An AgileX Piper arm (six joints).
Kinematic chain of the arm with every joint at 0, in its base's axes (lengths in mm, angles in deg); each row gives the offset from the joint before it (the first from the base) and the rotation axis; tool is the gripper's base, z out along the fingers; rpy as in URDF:
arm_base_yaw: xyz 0 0 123 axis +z
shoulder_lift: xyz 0 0 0 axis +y
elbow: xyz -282.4 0 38.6 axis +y
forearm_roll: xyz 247.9 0 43.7 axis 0.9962 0 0.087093
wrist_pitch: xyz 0 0 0 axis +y
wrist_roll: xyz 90.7 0 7.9 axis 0.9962 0 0.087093
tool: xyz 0 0 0 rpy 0 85.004 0
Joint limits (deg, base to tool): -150..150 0..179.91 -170..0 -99.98..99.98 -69.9..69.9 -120..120
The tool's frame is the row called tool.
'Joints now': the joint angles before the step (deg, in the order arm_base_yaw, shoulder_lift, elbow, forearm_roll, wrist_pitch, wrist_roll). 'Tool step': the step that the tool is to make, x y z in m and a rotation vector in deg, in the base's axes. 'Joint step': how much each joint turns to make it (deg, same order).
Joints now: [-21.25, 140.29, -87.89, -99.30, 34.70, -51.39]
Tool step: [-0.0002, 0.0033, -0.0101, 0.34, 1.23, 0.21]
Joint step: [0.39, 1.21, -0.01, 0.21, 0.20, -0.19]
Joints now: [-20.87, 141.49, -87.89, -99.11, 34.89, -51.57]
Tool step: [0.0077, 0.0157, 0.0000, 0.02, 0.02, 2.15]
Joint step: [2.05, 0.00, 0.00, -0.04, -0.08, -0.03]
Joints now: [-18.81, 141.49, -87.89, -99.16, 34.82, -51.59]
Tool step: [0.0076, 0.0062, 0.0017, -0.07, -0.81, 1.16]
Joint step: [0.93, 0.38, -1.24, -0.02, -0.30, -0.03]
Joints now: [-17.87, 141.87, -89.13, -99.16, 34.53, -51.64]
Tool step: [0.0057, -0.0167, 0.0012, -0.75, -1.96, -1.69]
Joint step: [-1.61, 1.80, -3.87, 0.00, 0.12, 0.00]
